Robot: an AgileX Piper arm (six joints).
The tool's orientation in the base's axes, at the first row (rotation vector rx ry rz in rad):
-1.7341, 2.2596, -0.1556
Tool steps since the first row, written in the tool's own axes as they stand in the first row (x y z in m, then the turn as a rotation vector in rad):
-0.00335, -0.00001, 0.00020, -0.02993, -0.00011, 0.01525
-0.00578, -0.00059, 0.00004, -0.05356, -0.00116, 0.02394
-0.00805, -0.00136, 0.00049, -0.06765, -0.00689, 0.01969
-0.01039, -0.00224, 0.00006, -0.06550, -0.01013, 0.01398
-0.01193, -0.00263, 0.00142, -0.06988, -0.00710, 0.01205
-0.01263, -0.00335, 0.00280, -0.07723, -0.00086, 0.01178
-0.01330, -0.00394, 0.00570, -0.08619, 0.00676, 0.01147
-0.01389, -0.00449, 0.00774, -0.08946, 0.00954, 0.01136
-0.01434, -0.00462, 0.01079, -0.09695, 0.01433, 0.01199
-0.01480, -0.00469, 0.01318, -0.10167, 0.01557, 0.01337
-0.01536, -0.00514, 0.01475, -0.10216, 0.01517, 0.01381
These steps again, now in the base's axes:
0.00085, 0.00323, 0.00035, 0.01156, 0.03001, -0.00969
0.00192, 0.00539, 0.00104, 0.02061, 0.05315, -0.01389
0.00329, 0.00739, 0.00118, 0.02800, 0.06474, -0.00610
0.00453, 0.00936, 0.00219, 0.02884, 0.06129, -0.00017
0.00565, 0.01085, 0.00124, 0.02649, 0.06614, 0.00159
0.00689, 0.01145, 0.00023, 0.02235, 0.07485, 0.00142
0.00843, 0.01219, -0.00228, 0.01730, 0.08547, 0.00119
0.00968, 0.01279, -0.00398, 0.01545, 0.08935, 0.00111
0.01079, 0.01345, -0.00678, 0.01295, 0.09788, 0.00047
0.01166, 0.01409, -0.00897, 0.01331, 0.10286, -0.00040
0.01266, 0.01464, -0.01026, 0.01392, 0.10326, -0.00064

